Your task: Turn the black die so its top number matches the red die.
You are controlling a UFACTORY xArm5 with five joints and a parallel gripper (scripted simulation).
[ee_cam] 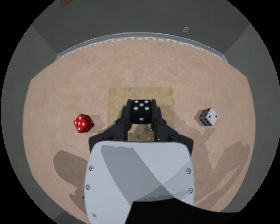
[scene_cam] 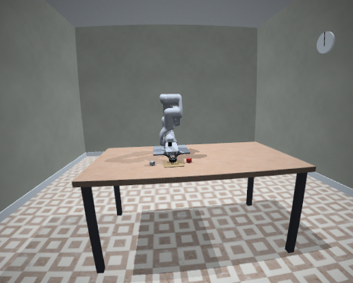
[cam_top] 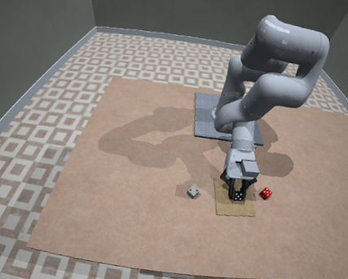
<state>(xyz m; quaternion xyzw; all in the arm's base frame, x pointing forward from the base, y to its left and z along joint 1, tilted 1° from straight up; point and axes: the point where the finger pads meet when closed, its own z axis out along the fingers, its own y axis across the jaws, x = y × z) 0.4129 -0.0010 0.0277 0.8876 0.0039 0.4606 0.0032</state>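
Right now my hand is 40 mm above the tan mat and 10 mm past it. Also, from my hand: grey die (150 mm to the right, 20 mm below); then red die (120 mm to the left, 20 mm below, 20 mm behind); then black die (10 mm below).
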